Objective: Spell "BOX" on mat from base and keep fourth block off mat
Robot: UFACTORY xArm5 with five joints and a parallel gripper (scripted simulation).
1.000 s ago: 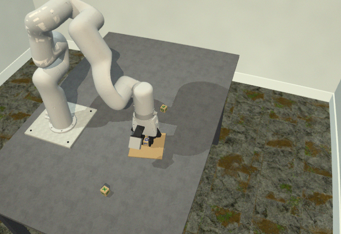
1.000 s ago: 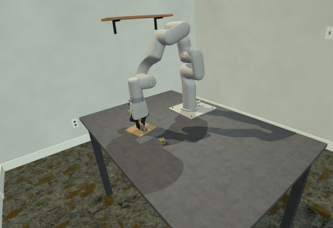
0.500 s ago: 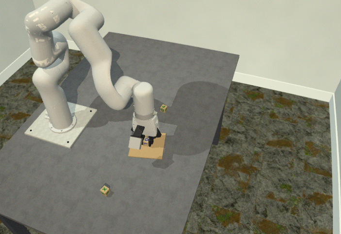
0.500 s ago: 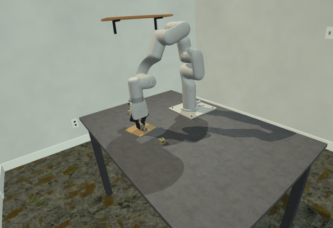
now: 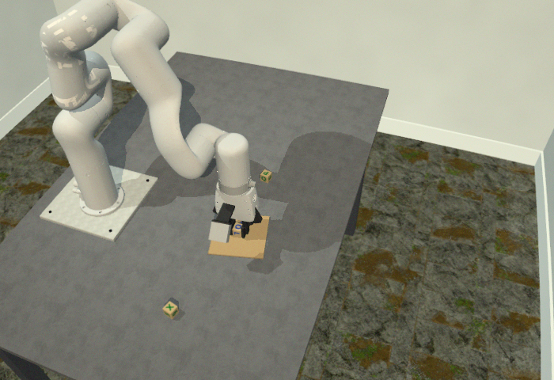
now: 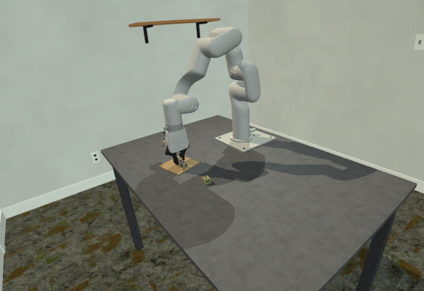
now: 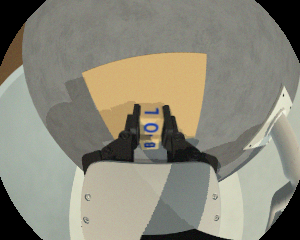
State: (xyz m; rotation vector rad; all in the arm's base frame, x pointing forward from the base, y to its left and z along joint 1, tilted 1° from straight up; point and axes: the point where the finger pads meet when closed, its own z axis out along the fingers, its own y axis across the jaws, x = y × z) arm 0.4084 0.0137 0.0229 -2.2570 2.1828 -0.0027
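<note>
My gripper is now 1 cm above the O block. Round my hand: X block (27 cm to the right, 6 cm behind, 2 cm below); then B block (4 cm to the left, 1 cm below); then tan mat (3 cm below).
</note>
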